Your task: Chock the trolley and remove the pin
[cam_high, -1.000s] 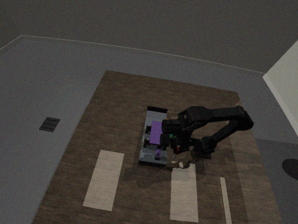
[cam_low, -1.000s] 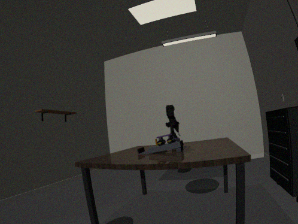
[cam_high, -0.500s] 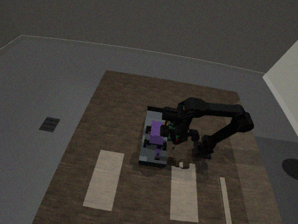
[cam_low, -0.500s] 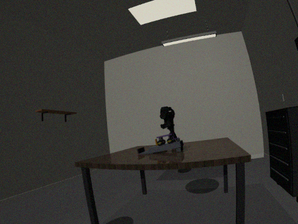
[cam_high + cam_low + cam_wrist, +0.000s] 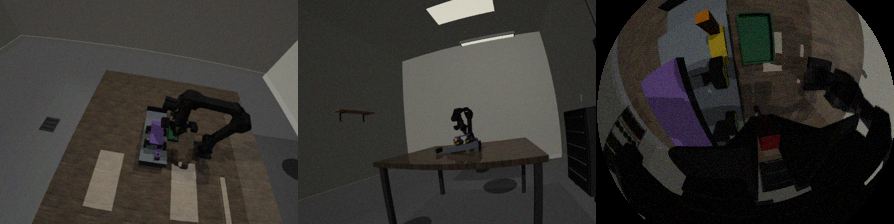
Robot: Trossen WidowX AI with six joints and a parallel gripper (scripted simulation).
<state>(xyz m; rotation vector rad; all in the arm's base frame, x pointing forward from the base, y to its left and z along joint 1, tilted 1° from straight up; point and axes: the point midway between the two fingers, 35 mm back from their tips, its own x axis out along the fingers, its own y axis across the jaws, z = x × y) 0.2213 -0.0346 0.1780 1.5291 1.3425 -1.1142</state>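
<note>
My gripper tip is now 9 cm to the left of the yellow chock, 7 cm above it and 3 cm short of it. From my gripper tip the other things lie so: red-headed stop pin (right at my gripper tip); then dark raised ramp end (27 cm to the right, 12 cm below, 7 cm ahead); then purple trolley (10 cm ahead, 4 cm below, 1 cm to the right).
</note>
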